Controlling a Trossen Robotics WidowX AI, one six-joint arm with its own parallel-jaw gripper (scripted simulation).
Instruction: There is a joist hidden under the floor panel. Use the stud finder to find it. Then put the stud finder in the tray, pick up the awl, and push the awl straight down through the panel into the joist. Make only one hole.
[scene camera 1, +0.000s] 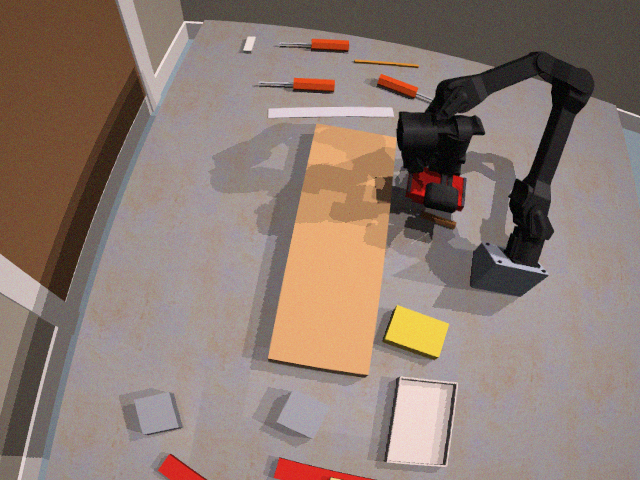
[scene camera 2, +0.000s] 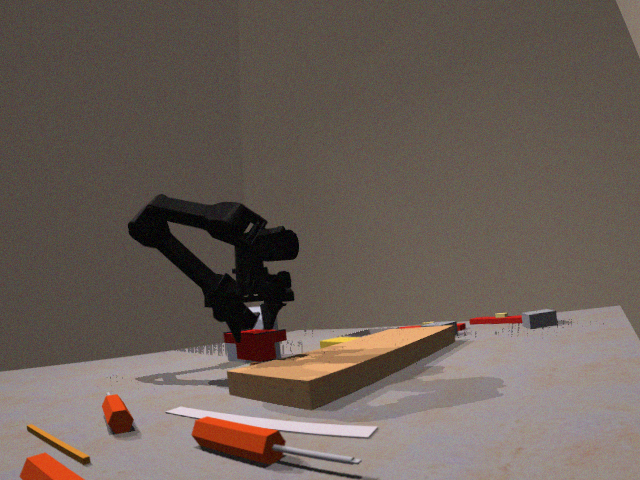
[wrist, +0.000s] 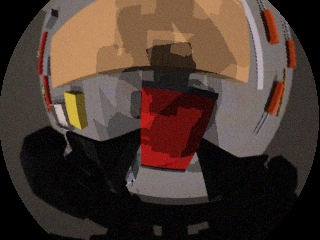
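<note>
My gripper: scene camera 2 (scene camera 2: 253, 339), scene camera 1 (scene camera 1: 436, 189), wrist view (wrist: 170, 135). Stud finder: scene camera 2 (scene camera 2: 256, 344), scene camera 1 (scene camera 1: 417, 182), wrist view (wrist: 173, 117). White strip: scene camera 2 (scene camera 2: 333, 430), scene camera 1 (scene camera 1: 307, 112). Yellow block (scene camera 1: 409, 330). White tray (scene camera 1: 421, 424).
</note>
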